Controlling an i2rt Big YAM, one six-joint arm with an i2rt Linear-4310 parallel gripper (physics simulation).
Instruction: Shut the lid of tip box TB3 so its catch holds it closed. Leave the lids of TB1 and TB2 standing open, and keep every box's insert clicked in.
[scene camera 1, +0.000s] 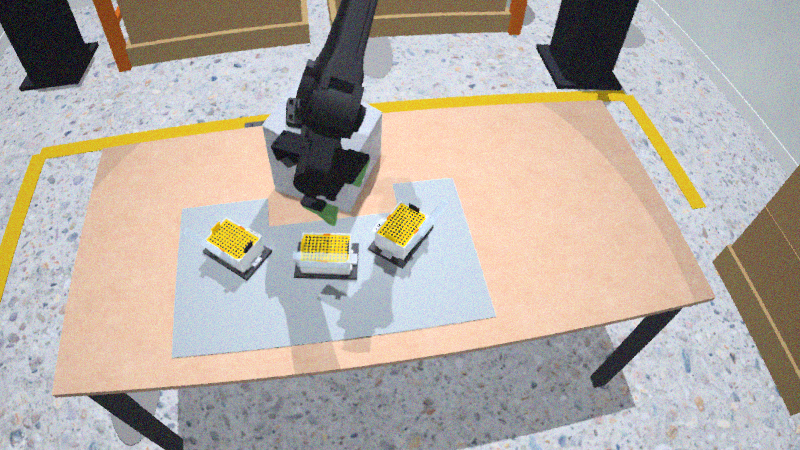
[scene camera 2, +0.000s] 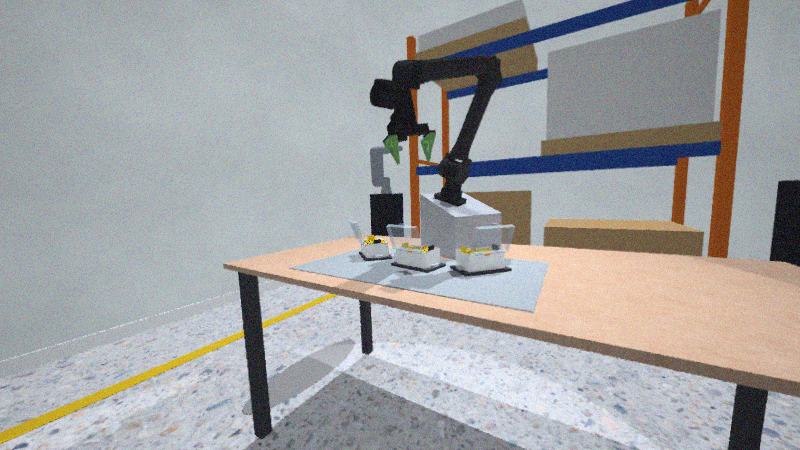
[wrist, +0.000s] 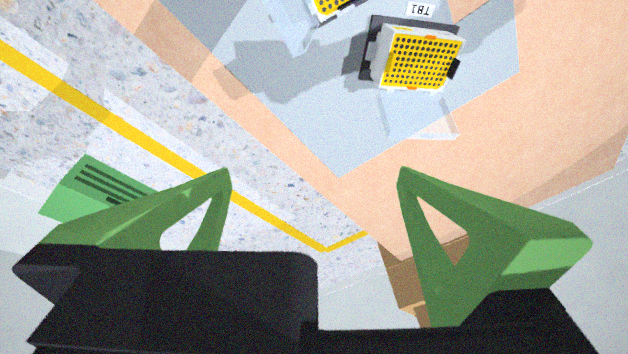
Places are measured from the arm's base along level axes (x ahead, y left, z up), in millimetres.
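Pixels of known places: gripper, between the fingertips: (scene camera 1: 344, 205) (scene camera 2: 414, 162) (wrist: 314, 176); arm's base, origin of its link: (scene camera 2: 449, 200).
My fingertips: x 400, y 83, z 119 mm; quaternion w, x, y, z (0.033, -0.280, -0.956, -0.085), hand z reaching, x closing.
Note:
Ahead of a thing's pixels: the offset from my fingertips to its middle. "pt": to the spot under its first point. Level surfaces: height alone.
Three white tip boxes with yellow inserts stand on dark bases. TB1 @[dx -152, dy +138, dz -267 mm] (scene camera 1: 401, 226) (scene camera 2: 481, 260) (wrist: 424, 62), its label legible in the wrist view, is the right box in both scene views. The middle box @[dx -107, dy -53, dz -299 mm] (scene camera 1: 326, 249) (scene camera 2: 416, 257) and left box @[dx -148, dy -282, dz -299 mm] (scene camera 1: 232, 241) (scene camera 2: 373, 249) have no legible labels, so I cannot tell which is TB3. Clear lids stand open on TB1 @[pt dx -118, dy +211, dz -220 mm] (scene camera 2: 500, 237), the middle box @[pt dx -10, dy -55, dz -204 mm] (scene camera 2: 402, 231) and left box @[pt dx -54, dy -305, dz -219 mm] (scene camera 2: 355, 230). Inserts appear seated, but their clicks are too small to judge. My gripper (scene camera 1: 345, 195) (scene camera 2: 413, 161) (wrist: 314, 176) is open, empty and high above the boxes.
The boxes stand on a blue-grey mat @[dz -332 mm] (scene camera 1: 234, 319) (scene camera 2: 520, 293) (wrist: 320, 135) on the wooden table @[dz -334 mm] (scene camera 1: 548, 223) (scene camera 2: 660, 302). The arm's pale base block (scene camera 1: 371, 125) (scene camera 2: 475, 226) stands behind them. A storage rack (scene camera 2: 728, 128) stands beyond the table.

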